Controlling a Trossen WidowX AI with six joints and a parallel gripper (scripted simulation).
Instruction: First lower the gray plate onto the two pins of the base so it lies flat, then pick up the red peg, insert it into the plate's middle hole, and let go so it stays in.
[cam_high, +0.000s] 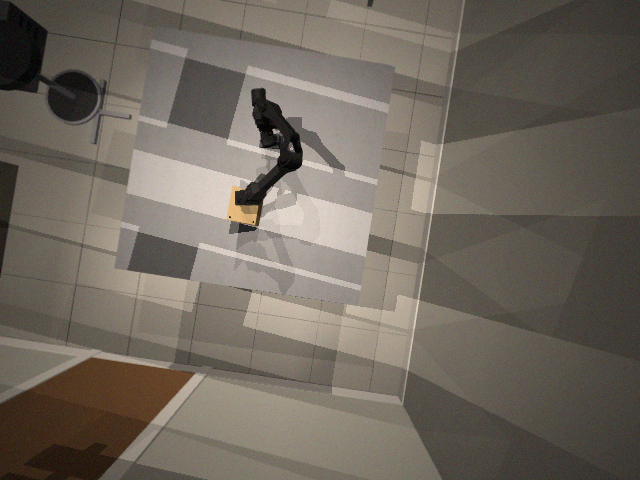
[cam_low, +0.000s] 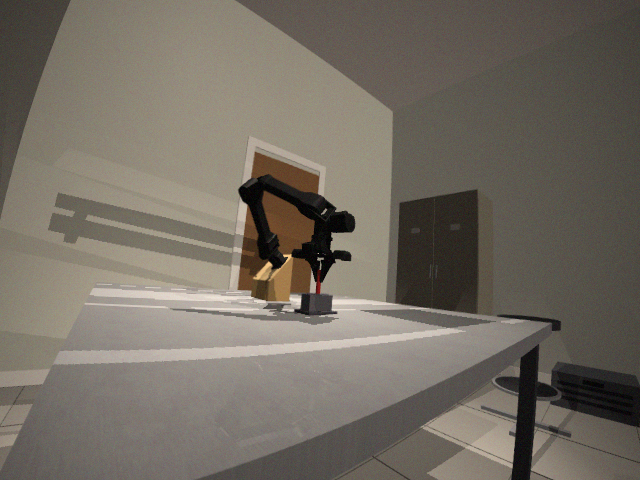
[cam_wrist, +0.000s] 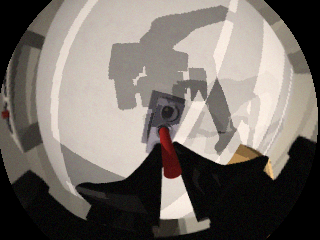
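Now: gripper tip right at the red peg. From my gripper tip the other things lie so: gray plate: 50 mm below.
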